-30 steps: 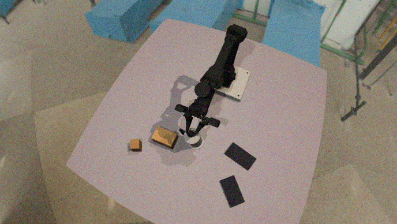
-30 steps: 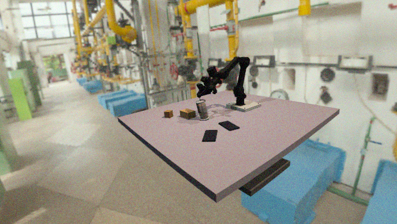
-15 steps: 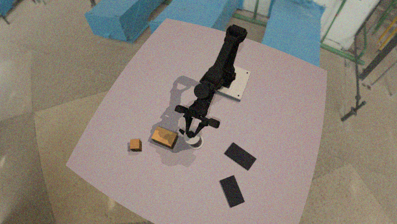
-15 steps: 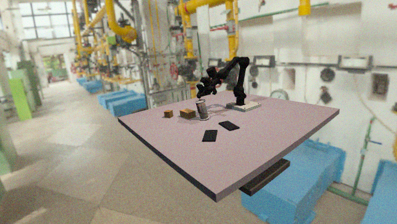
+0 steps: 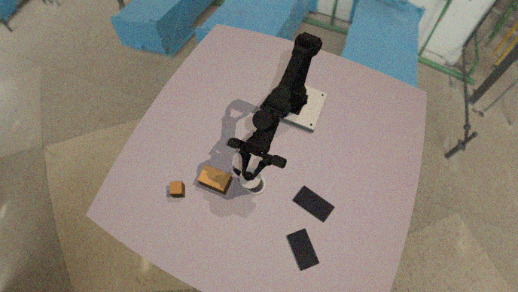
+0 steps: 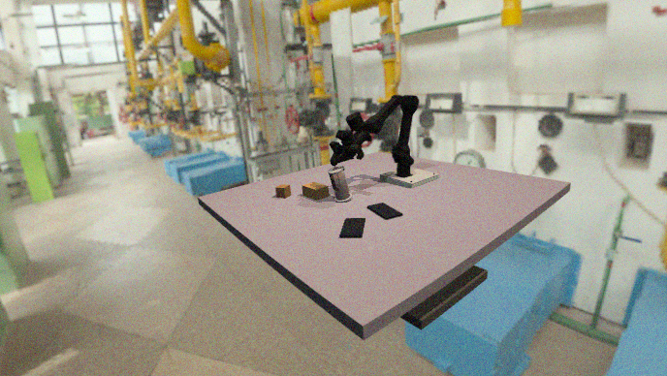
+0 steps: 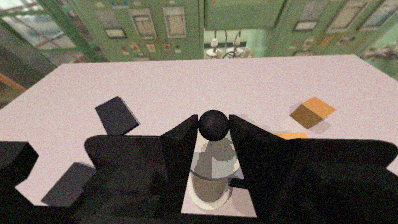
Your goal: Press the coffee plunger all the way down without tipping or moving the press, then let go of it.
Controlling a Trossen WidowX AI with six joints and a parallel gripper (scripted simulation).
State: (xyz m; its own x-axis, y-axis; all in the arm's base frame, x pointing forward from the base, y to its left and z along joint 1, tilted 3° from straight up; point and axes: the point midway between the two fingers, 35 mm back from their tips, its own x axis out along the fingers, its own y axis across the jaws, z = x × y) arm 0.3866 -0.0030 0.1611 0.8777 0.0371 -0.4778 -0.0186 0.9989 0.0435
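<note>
Right now the coffee press is 3 cm behind my gripper tip, 2 cm to the right of it and 9 cm below it. The rest, counted from my gripper tip: orange cube: 12 cm ahead, 26 cm to the right, 15 cm below.
</note>
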